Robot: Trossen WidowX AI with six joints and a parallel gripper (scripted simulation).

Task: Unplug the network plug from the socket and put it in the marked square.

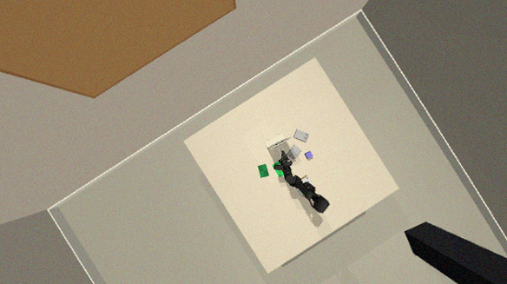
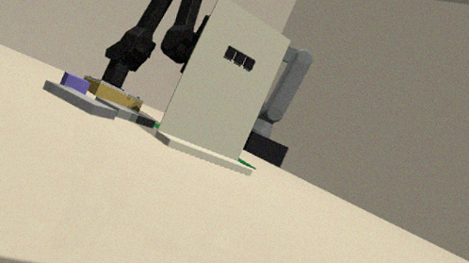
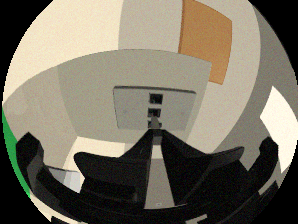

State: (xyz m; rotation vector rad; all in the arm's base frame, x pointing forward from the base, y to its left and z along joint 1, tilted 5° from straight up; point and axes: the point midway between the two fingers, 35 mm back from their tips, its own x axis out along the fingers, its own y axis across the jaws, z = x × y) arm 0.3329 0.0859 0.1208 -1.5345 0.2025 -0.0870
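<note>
Now: gripper tip 15 cm past the green marked square, 3 cm to the right of it and 17 cm above it. Also, from my gripper tip: network plug (1 cm ahead); dark green patch (11 cm behind, 18 cm to the left, 17 cm below); upright panel (6 cm ahead, 6 cm below).
</note>
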